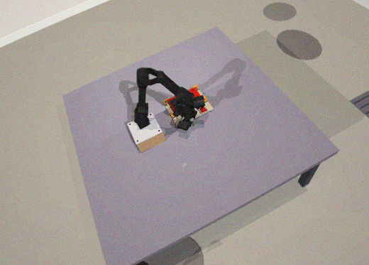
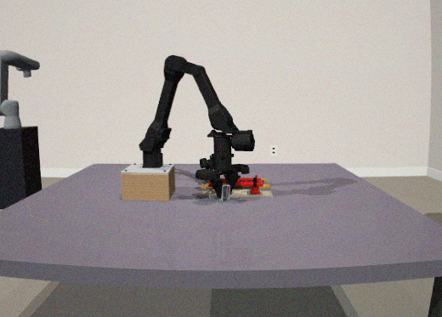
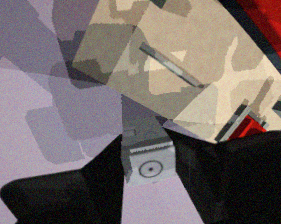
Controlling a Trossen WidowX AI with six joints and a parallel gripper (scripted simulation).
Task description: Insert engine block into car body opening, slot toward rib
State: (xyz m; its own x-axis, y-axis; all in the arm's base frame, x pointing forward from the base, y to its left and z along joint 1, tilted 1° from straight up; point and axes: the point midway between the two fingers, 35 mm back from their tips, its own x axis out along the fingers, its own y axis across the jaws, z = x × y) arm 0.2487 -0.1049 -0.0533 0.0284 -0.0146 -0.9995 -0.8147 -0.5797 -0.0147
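Now: the engine block 2 cm above my gripper tip and 1 cm behind it.
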